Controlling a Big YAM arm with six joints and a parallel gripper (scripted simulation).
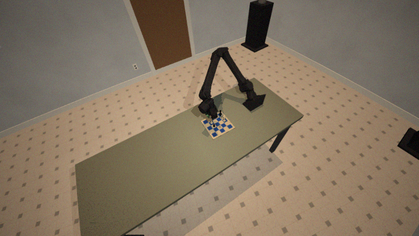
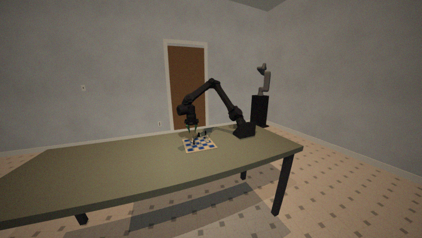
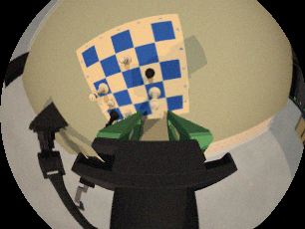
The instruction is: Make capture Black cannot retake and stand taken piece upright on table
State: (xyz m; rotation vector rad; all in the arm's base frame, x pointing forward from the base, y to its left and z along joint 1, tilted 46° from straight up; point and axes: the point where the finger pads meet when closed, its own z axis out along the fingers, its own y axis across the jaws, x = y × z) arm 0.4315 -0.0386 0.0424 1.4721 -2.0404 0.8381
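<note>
Right now the white chess piece is 50 mm below my hand. Also, from my hand: blue-and-cream chessboard 30 mm behind, 50 mm to the left, 80 mm below.
</note>
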